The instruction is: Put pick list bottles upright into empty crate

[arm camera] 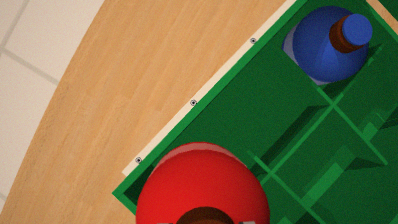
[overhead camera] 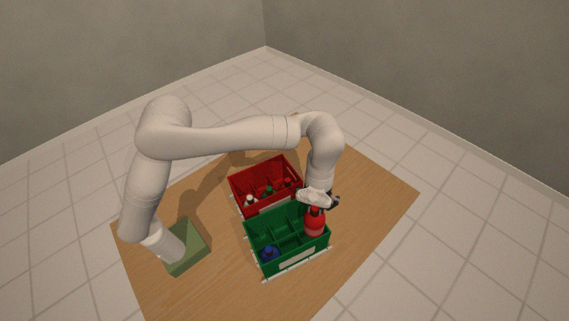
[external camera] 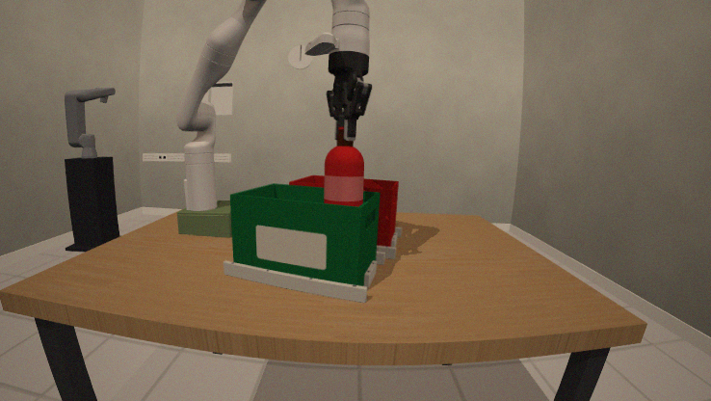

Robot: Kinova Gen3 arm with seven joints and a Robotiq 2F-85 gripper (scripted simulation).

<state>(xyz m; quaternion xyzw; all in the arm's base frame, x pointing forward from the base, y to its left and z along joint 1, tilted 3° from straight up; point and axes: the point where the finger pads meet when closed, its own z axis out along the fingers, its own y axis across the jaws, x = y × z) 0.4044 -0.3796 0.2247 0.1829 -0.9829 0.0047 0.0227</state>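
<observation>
Now: the red-labelled bottle 7 cm below my hand. Also, from my hand: green crate: 22 cm below, 8 cm to the left, 6 cm behind; red-label bottle: 22 cm below, 21 cm to the left, 12 cm ahead; blue-label bottle: 22 cm below, 16 cm behind, 7 cm to the left.
</observation>
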